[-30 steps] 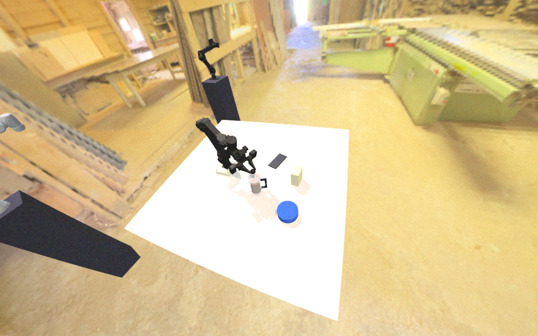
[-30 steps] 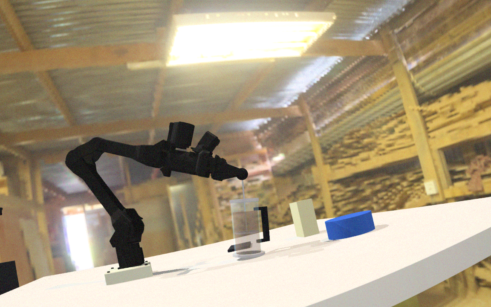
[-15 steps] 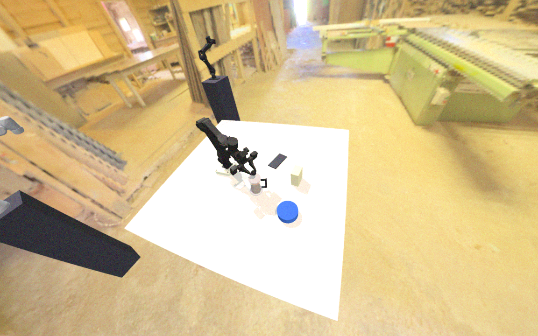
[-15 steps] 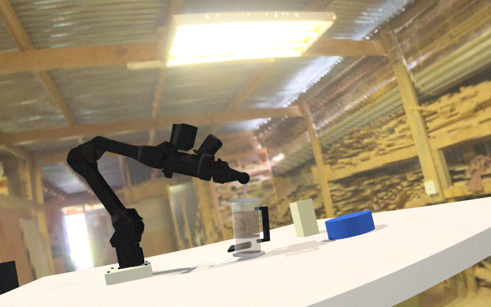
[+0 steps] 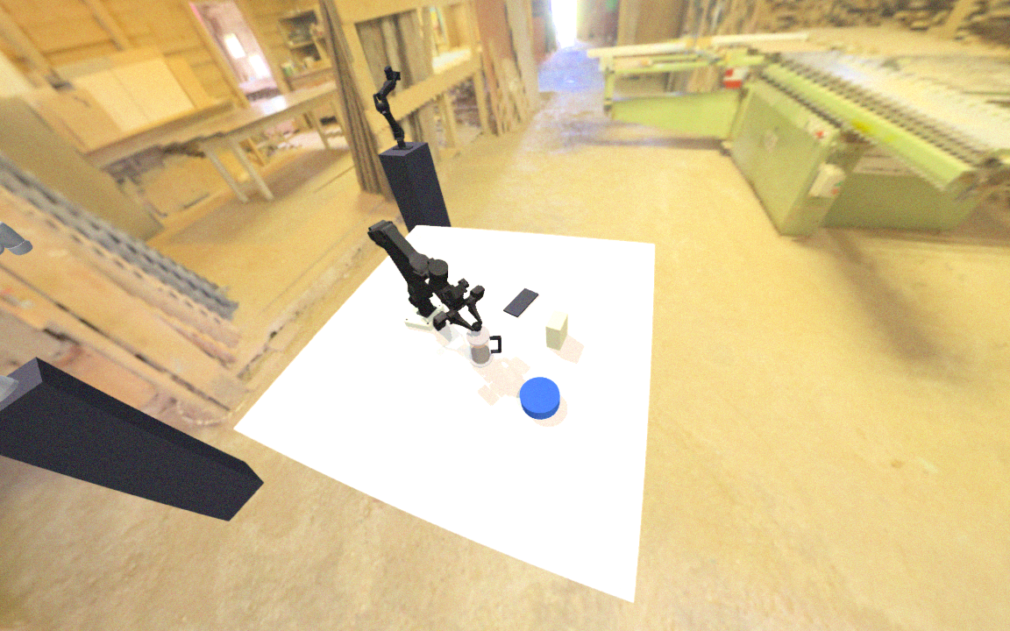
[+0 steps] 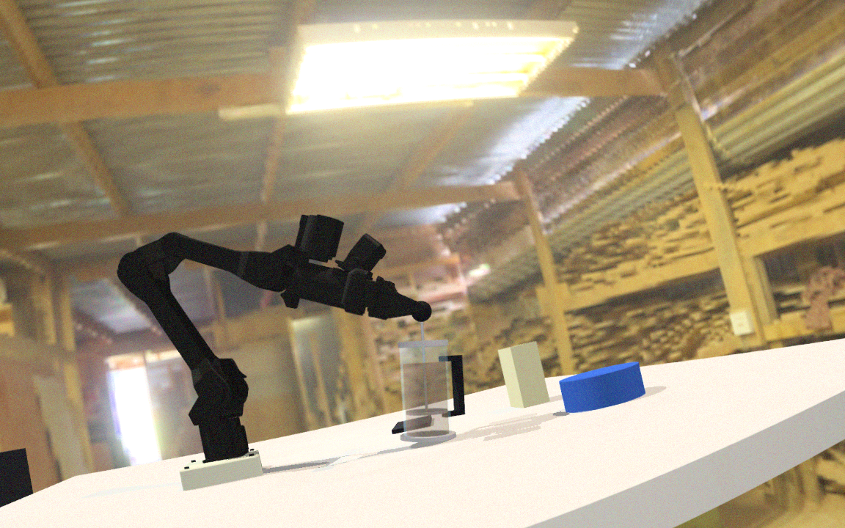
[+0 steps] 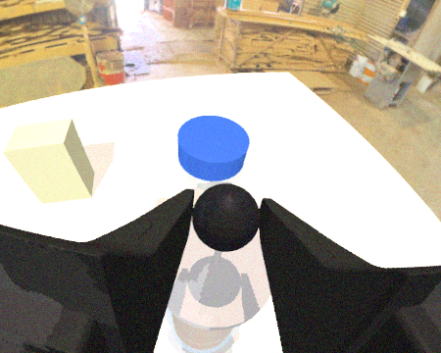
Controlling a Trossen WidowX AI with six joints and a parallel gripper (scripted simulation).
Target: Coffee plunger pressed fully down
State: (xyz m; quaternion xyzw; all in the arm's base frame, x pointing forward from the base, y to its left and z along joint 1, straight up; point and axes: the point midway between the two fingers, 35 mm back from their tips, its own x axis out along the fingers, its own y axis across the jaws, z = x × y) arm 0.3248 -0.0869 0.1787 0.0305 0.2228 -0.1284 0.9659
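My gripper tip is 1 cm past the glass coffee press, 1 cm to the right of it and 10 cm above it. From my gripper tip the other things lie so: cream block 17 cm ahead, 19 cm to the left, 14 cm below; dark flat slab 3 cm behind, 31 cm to the left, 19 cm below.
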